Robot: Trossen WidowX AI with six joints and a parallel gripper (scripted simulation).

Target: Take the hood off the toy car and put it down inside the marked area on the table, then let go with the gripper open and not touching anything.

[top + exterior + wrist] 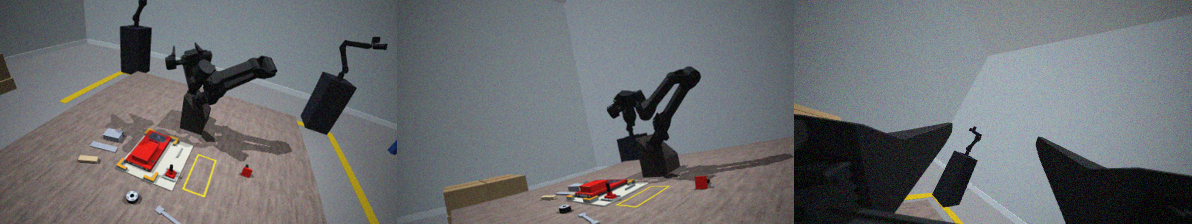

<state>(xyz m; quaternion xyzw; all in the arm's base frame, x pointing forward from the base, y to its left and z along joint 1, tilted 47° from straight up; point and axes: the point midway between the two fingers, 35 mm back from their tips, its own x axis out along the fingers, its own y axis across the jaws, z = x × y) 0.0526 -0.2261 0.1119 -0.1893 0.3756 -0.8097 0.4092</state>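
Right now my gripper tip is 360 mm above the hood and 300 mm short of it. The rest, counted from my gripper tip: wooden block: 430 mm ahead, 390 mm below, 180 mm to the right.
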